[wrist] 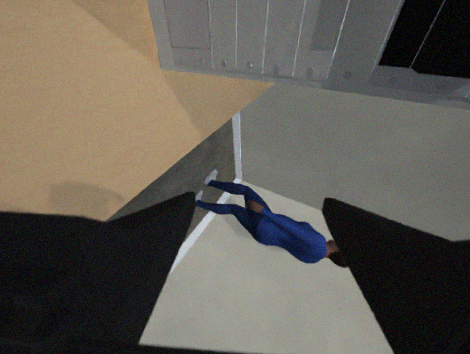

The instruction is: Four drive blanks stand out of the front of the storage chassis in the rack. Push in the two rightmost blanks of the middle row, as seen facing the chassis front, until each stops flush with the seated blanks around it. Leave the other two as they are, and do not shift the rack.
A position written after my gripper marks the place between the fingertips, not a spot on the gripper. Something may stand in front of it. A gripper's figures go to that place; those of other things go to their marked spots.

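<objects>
My gripper (258,201), 0.11 m from the lens. Grey rack (407,57), 0.27 m from the lens.
</objects>
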